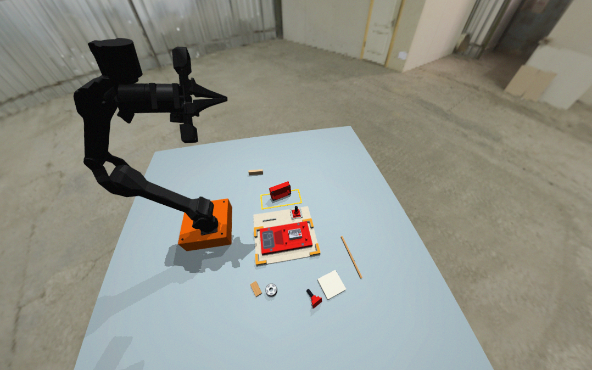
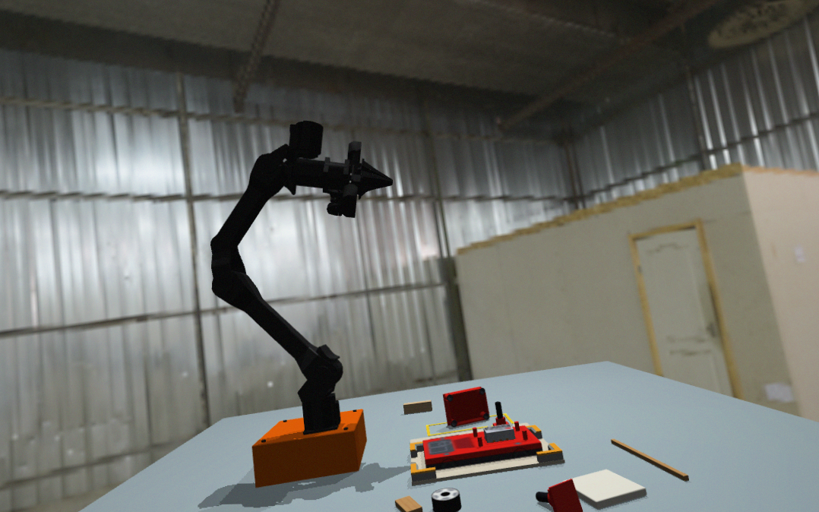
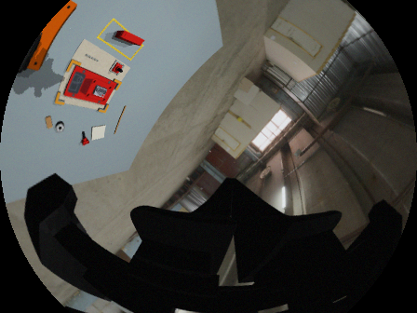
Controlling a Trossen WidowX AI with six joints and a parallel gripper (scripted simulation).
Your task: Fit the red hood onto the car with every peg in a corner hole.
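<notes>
The red hood lies 51 cm below my gripper tip, 12 cm to the left of it and 11 cm ahead of it. Also, from my gripper tip: wood block: 55 cm below, 27 cm to the right, 7 cm behind; white tile: 55 cm below, 33 cm to the right, 19 cm ahead; cream jig: 54 cm below, 10 cm to the right, 8 cm ahead.
</notes>
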